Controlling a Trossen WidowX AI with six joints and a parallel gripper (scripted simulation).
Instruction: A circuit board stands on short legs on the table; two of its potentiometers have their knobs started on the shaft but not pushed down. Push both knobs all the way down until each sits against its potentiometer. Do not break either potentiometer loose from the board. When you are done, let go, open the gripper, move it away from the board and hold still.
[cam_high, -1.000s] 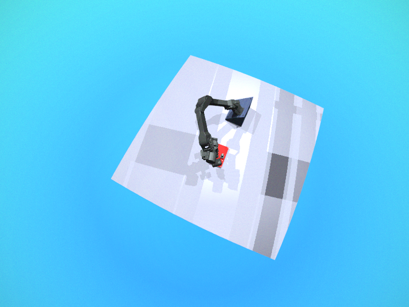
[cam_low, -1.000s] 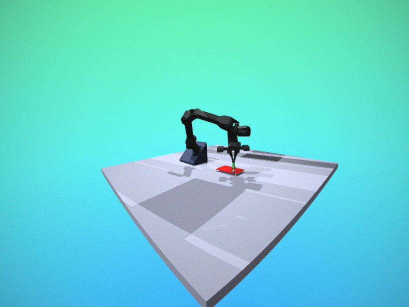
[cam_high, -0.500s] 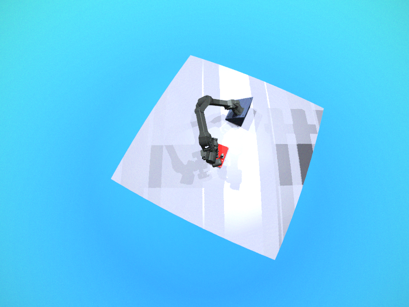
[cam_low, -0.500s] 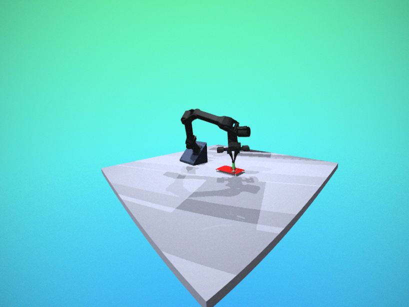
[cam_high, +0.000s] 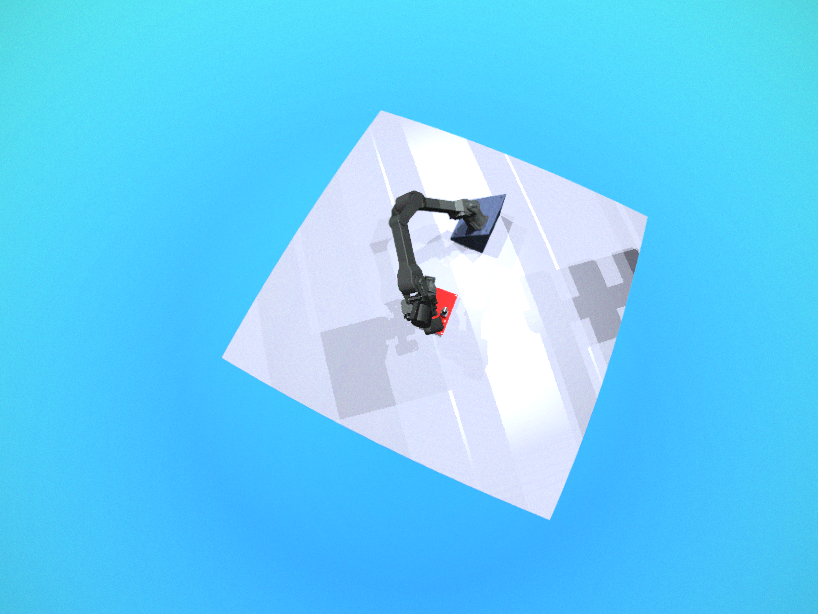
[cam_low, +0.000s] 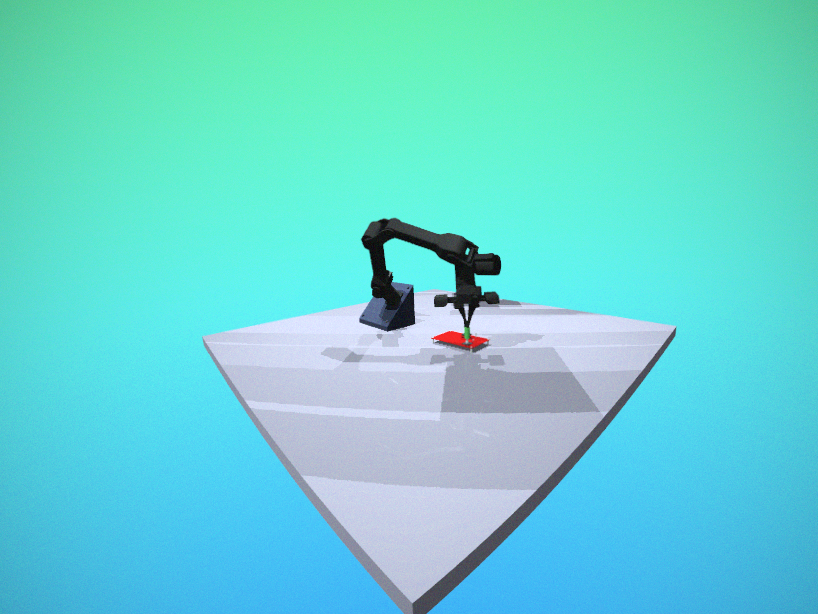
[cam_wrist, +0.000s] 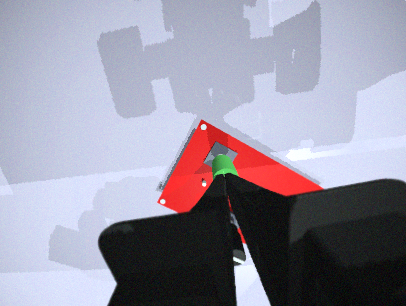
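The green knob is 2 cm below my gripper tip. Round my gripper tip: potentiometer 5 cm to the left, 5 cm behind, 2 cm below.
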